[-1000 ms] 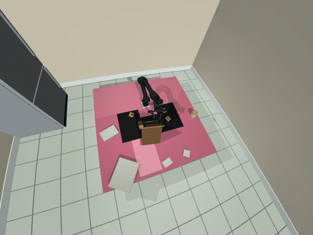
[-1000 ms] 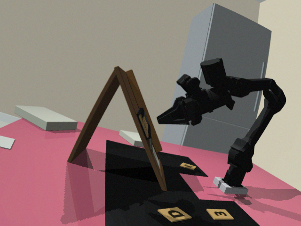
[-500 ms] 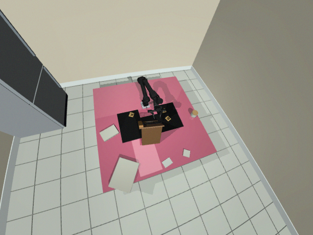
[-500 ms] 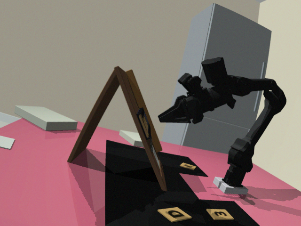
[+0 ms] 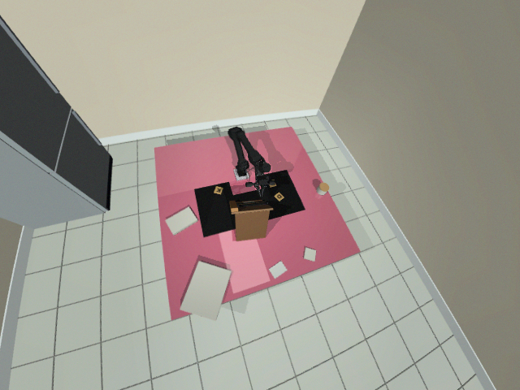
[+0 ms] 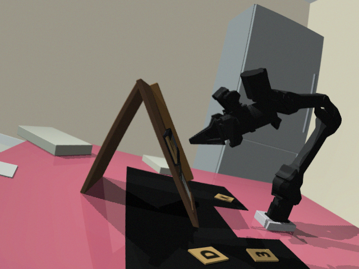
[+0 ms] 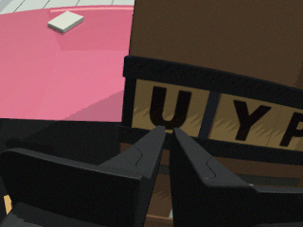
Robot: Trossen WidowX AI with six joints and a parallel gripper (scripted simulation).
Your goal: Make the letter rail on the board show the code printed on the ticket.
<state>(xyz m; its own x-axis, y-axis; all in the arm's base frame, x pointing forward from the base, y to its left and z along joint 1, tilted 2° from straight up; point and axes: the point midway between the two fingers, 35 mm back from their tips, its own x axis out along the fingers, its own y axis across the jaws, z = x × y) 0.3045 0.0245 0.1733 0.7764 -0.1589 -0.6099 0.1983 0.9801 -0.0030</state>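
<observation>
My gripper tip is now 110 mm above the white ticket, 60 mm to the left of it and 30 mm past it. From my gripper tip the other things lie so: black mat 190 mm below, 120 mm behind, 30 mm to the right.
</observation>
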